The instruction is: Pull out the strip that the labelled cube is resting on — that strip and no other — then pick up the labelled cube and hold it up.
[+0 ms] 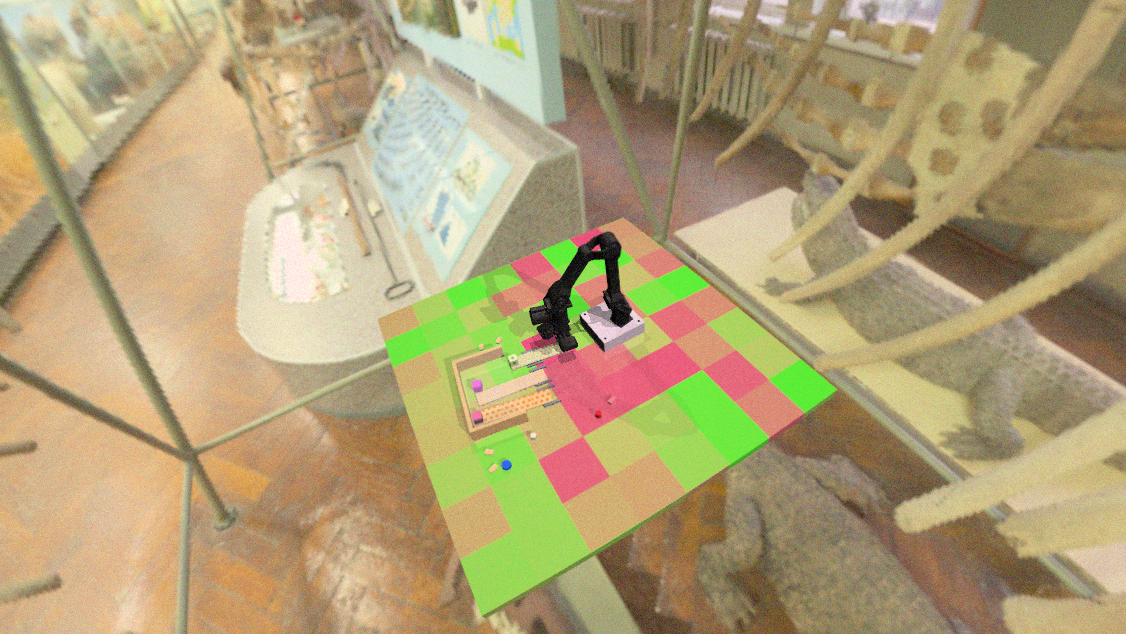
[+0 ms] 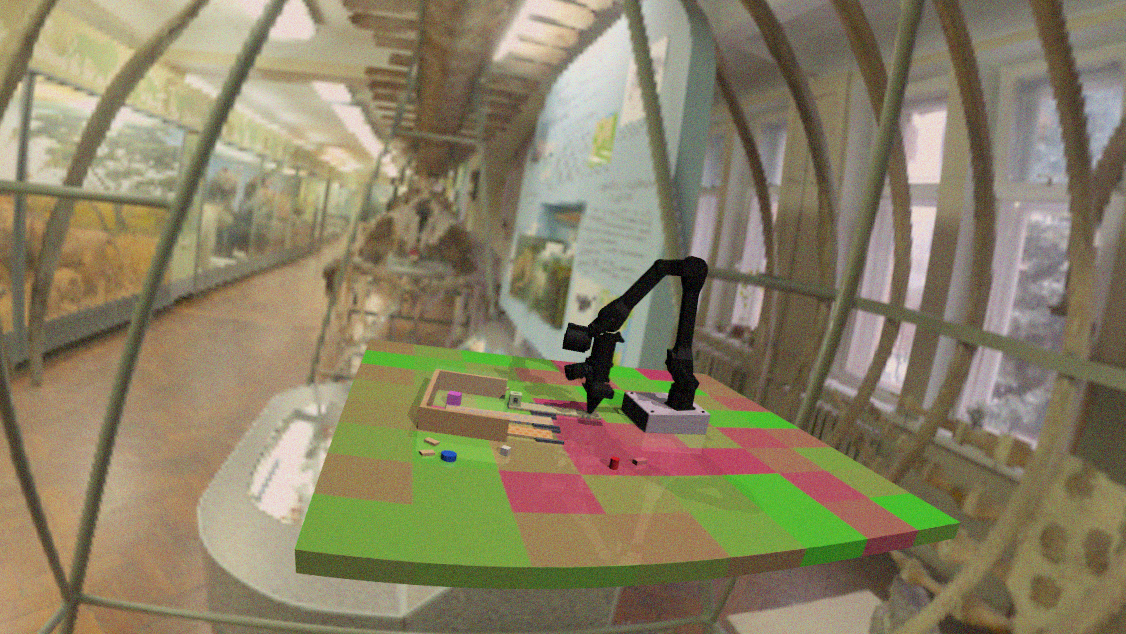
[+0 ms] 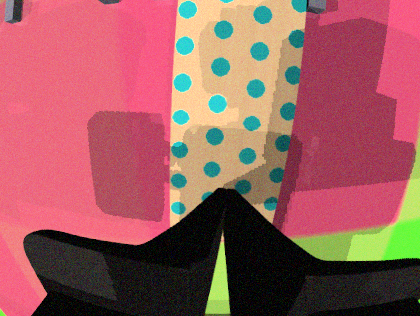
my gripper: image 1; image 2 589,413; image 3
same spot on my gripper: (image 3: 262,264) = (image 1: 556,335)
